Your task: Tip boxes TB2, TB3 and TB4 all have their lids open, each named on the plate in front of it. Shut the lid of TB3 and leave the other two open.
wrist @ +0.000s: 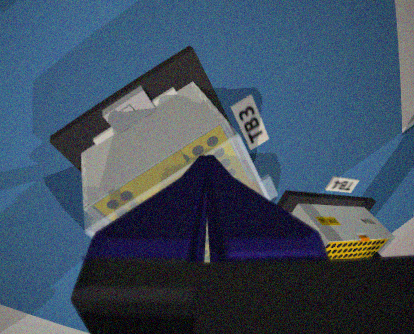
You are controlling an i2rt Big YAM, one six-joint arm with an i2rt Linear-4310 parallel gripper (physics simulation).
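Places are measured from the arm's base along level axes (x left, y back, z up), in centimetres.
Pixels of known places: gripper, fingertip midpoint: (206, 167).
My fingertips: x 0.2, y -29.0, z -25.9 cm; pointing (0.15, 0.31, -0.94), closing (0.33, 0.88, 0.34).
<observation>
Ahead of a thing's pixels: the offset from my fingertips to its top centre. "*": to the spot under its first point. Level surfaces: height alone.
The box TB3 @[dy -0.5, dx +6.0, dz -0.6 cm] (145, 135) has grey walls, a black base and a yellow perforated rack (165, 167). Its name plate @[* dy +4.9, dx +5.3, dz -8.1 cm] (250, 122) lies to its right. Part of its clear lid @[* dy +2.0, dx +2.3, dz -0.6 cm] (252, 172) shows over the right part of the rack, with a small tab. The fingers hide much of the lid, and I cannot tell its exact angle. My gripper (206, 167) is shut and empty. Its dark blue tips overlap the rack in the view; contact cannot be told. The smaller box TB4 @[dy +9.3, dx +23.4, dz -1.7 cm] (345, 220) is at the lower right, its lid unclear. TB2 does not show.
The TB4 name plate @[* dy +13.0, dx +19.2, dz -8.1 cm] (342, 184) lies above that box in the view. A blue surface @[dz -8.3 cm] (300, 60) lies under both boxes, with broad shadows around TB3. Pale areas show at the right edge and lower left corner. TB4 is partly behind my gripper.
</observation>
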